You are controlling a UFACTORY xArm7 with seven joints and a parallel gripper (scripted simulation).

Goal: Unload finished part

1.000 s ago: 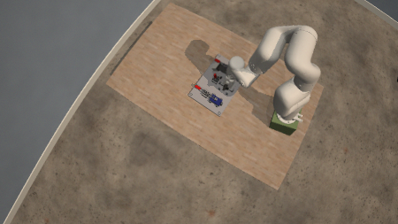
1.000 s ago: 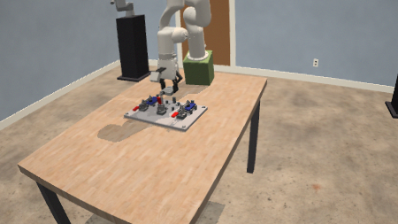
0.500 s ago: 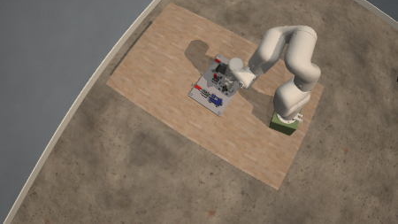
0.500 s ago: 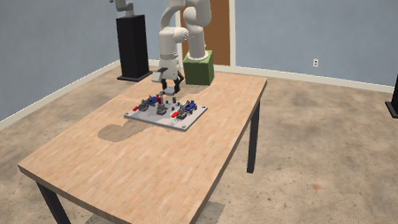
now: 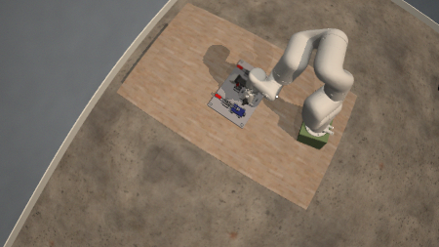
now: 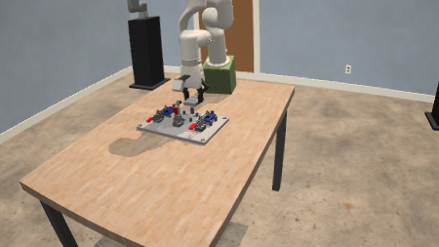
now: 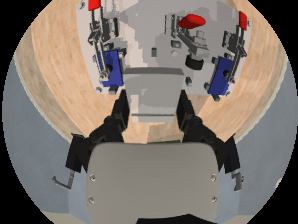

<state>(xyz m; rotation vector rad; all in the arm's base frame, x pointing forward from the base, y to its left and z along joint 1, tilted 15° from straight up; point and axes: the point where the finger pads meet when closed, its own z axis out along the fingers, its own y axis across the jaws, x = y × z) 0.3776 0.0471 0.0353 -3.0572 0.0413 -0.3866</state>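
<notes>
Right now my hand is 60 mm short of the grey fixture plate, 40 mm to the left of it and 100 mm above it. The rest, counted from my hand: grey finished part (10 mm behind, 10 mm below).
</notes>
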